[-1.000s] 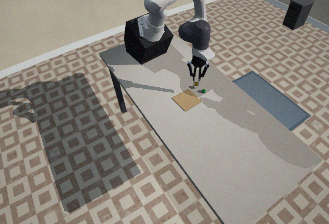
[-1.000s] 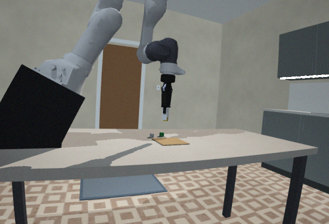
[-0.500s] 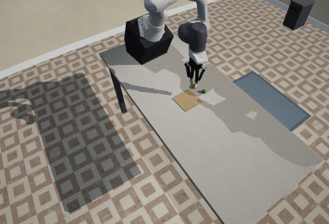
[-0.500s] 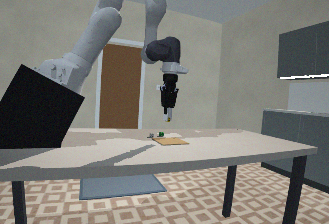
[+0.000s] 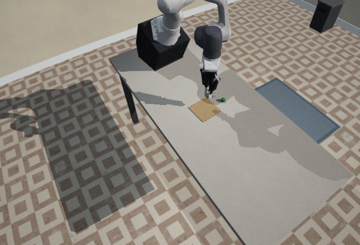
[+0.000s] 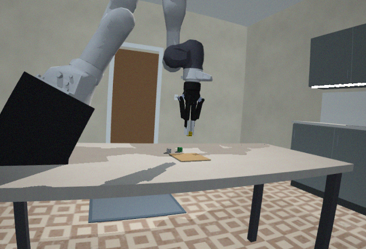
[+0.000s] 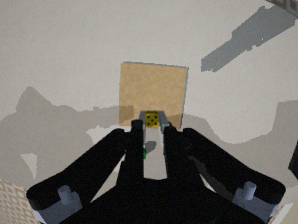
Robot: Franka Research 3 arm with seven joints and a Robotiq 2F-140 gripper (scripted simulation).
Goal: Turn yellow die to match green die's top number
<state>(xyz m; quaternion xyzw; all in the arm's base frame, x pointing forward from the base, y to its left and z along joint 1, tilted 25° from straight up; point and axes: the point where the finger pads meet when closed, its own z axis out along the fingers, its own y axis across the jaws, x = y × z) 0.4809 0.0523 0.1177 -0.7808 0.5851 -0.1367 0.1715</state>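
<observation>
My hand is 30 mm above the yellow die. The rest, counted from my hand: green die (120 mm below, 110 mm to the left, 10 mm behind); then tan mat (130 mm below, 20 mm to the right); then white die (120 mm below, 80 mm to the left, 70 mm behind).
</observation>
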